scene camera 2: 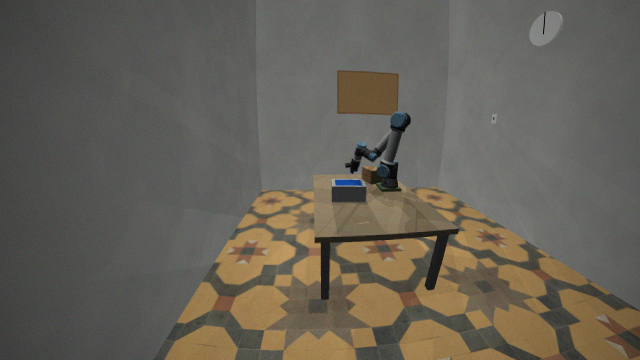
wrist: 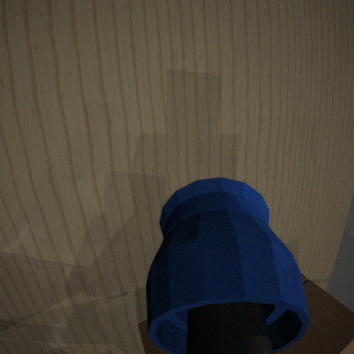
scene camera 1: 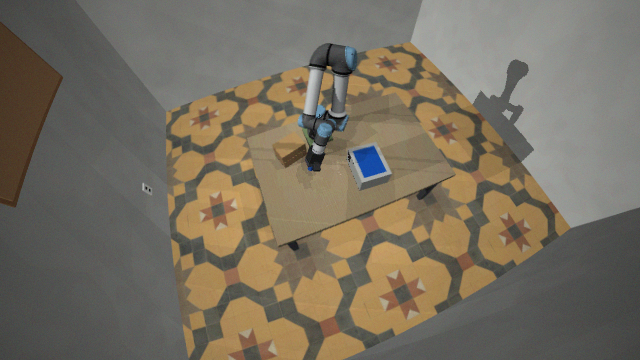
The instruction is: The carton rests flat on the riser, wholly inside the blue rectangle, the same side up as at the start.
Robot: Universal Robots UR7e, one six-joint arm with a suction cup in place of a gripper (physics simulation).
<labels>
my suction cup: holds nothing
a brown carton: on the table
a grey riser: on the table
</labels>
